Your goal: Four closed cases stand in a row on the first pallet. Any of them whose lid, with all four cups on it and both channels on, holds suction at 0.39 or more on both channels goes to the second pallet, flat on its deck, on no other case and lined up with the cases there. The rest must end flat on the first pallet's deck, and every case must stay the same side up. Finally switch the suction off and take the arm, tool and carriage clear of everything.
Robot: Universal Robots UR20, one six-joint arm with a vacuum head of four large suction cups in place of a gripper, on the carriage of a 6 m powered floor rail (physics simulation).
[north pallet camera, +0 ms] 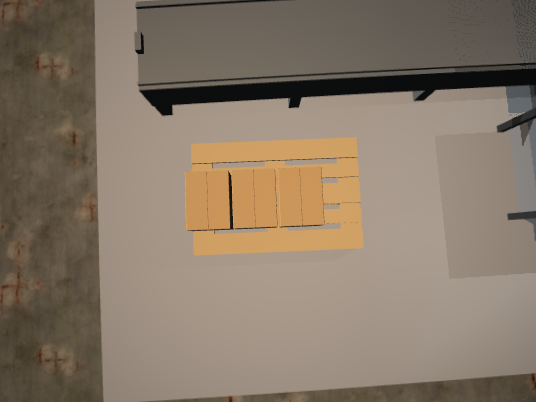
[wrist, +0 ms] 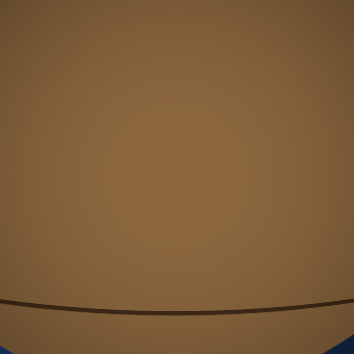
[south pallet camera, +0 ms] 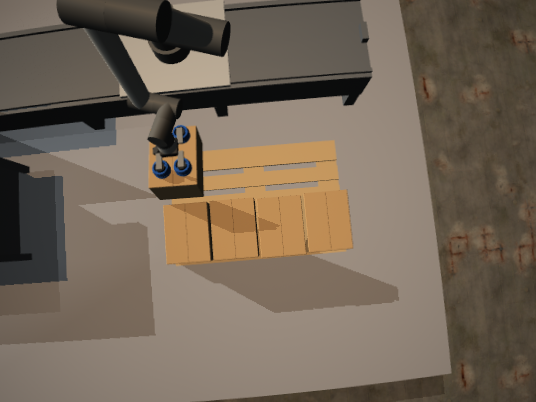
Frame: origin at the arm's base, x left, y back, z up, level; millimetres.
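Seen in the pictures: hand, its tool point: [wrist: 171, 251]; arm's base, origin of its link: [south pallet camera: 172, 46].
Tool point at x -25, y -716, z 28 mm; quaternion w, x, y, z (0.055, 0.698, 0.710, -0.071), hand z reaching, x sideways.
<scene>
Offsets run from my tool point to a thing's top centre. "*": to the spot under its first point.
My suction gripper [south pallet camera: 171, 150] is on the lid of a closed case [south pallet camera: 192, 175] and holds it level over the rail-side left corner of the south pallet [south pallet camera: 285, 152]. Three blue cups show; the wrist hides the rest. The gap beneath the case cannot be judged. In the wrist view its lid {* dx -41, dy +4, dz +22 mm} [wrist: 177, 175] fills the picture, with cup edges at the lower corners. Several closed cases {dx +4, dy -465, dz -207 mm} [south pallet camera: 175, 232] {dx +307, dy -466, dz -207 mm} [south pallet camera: 245, 245] {dx +913, dy -472, dz -207 mm} [south pallet camera: 340, 220] stand in a row along that pallet's far-from-rail side. On the north pallet [north pallet camera: 275, 150], three closed cases [north pallet camera: 196, 200] [north pallet camera: 243, 200] [north pallet camera: 290, 195] stand in a row, with bare deck at the right.
The raised floor rail [north pallet camera: 300, 45] [south pallet camera: 300, 40] runs behind both pallets. The pale carriage [south pallet camera: 210, 70] and the arm [south pallet camera: 115, 17] are over it in the south view. A black structure [south pallet camera: 10, 210] stands at the left edge of that view. The row is close beside the held case.
</scene>
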